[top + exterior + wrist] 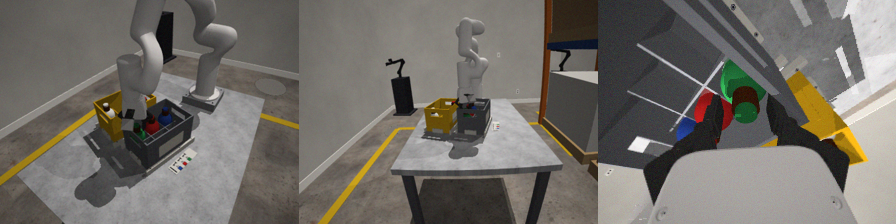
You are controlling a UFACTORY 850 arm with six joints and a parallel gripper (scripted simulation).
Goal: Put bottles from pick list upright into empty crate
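My hand is 7 cm above the green-label bottle. Round my hand: grey crate: 8 cm behind, 7 cm below, 6 cm to the left; then blue-label bottle: 18 cm behind, 7 cm below, 3 cm to the left; then red bottle: 9 cm behind, 7 cm below, 1 cm to the left.
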